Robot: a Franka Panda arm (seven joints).
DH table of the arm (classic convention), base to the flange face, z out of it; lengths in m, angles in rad. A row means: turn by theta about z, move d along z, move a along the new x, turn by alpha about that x. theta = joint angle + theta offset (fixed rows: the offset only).
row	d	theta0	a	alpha
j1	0.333	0	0	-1.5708
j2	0	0	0	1.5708
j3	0.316	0	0.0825	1.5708
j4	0	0	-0.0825	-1.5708
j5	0.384	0	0	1.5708
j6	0	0	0.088	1.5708
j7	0.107	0	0	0
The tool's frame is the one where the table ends.
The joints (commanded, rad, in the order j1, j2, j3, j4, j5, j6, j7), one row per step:
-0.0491 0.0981 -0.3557 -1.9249 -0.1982 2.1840 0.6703
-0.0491 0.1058 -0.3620 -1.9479 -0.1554 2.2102 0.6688
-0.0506 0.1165 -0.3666 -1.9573 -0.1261 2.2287 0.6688
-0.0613 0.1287 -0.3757 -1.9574 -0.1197 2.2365 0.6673
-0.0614 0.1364 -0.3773 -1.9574 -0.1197 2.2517 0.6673
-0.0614 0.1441 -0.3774 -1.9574 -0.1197 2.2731 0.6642
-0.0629 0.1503 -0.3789 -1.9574 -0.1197 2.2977 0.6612
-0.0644 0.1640 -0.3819 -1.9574 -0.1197 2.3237 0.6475
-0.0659 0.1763 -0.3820 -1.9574 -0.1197 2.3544 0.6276
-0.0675 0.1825 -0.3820 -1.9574 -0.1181 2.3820 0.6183
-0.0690 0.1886 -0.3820 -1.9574 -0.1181 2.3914 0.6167
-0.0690 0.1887 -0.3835 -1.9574 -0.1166 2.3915 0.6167
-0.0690 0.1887 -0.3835 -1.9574 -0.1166 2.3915 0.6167
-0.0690 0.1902 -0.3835 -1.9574 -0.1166 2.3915 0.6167
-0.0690 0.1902 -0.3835 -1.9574 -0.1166 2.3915 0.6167
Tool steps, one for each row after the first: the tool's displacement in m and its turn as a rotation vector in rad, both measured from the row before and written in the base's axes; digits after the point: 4 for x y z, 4 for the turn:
-0.0018 -0.0009 -0.0130 0.0354 -0.0109 -0.0196
0.0000 -0.0022 -0.0087 0.0211 -0.0087 -0.0171
-0.0028 -0.0107 -0.0059 0.0018 0.0030 -0.0202
0.0017 -0.0012 -0.0027 -0.0053 -0.0063 0.0006
0.0026 -0.0005 -0.0021 -0.0076 -0.0114 0.0062
0.0020 -0.0021 -0.0009 -0.0091 -0.0158 0.0038
0.0024 -0.0029 -0.0049 -0.0108 -0.0071 0.0130
0.0033 -0.0014 -0.0037 -0.0132 -0.0113 0.0226
0.0024 -0.0013 -0.0005 -0.0099 -0.0175 0.0111
0.0009 -0.0010 -0.0025 -0.0033 -0.0021 0.0016
-0.0004 -0.0008 0.0000 0.0008 -0.0006 -0.0023
0.0000 0.0000 0.0000 0.0000 0.0000 0.0000
0.0001 0.0000 -0.0009 0.0001 0.0015 0.0000
0.0000 0.0000 0.0000 0.0000 0.0000 0.0000

